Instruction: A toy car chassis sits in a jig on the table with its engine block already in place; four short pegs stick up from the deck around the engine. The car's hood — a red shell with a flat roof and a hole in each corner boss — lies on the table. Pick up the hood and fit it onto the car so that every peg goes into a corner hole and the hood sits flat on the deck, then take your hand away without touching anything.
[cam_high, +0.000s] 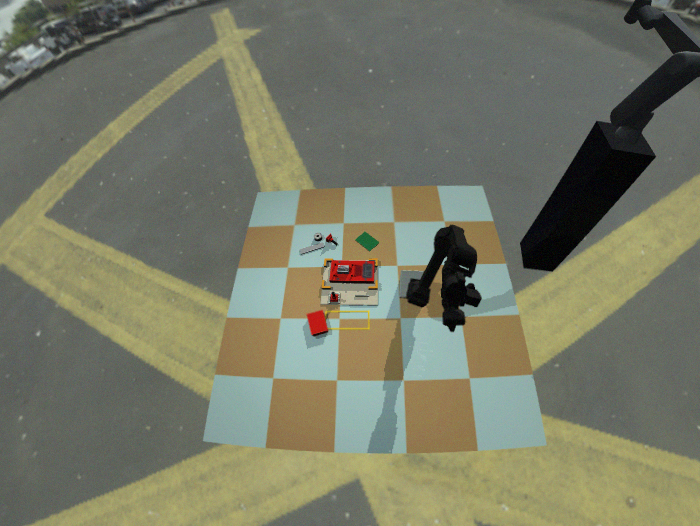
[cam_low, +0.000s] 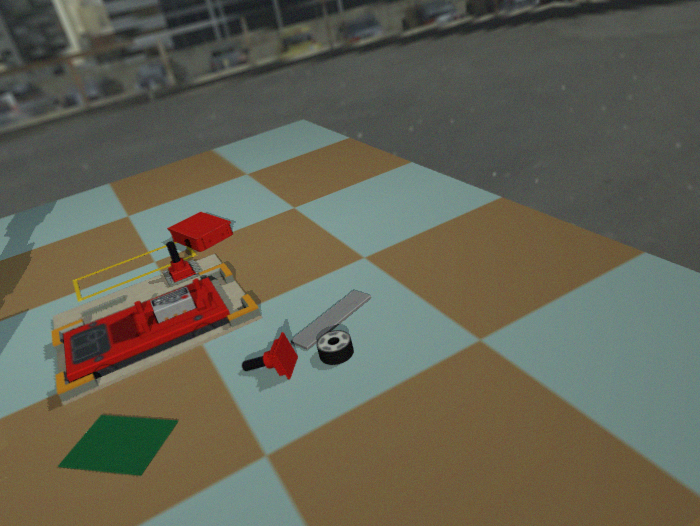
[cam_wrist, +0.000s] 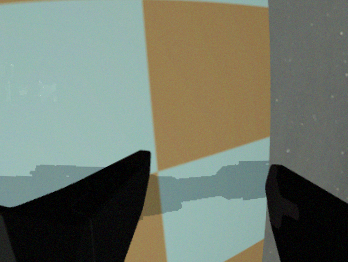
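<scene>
Now: the red hood 500 mm ahead of my gripper tip, 40 mm to the right of it and 270 mm below it. Also, from my gripper tip: black stem 540 mm ahead, 470 mm to the right, 270 mm below; grey engine block 440 mm ahead, 300 mm to the right, 260 mm below; green square 360 mm ahead, 490 mm to the right, 290 mm below.
</scene>
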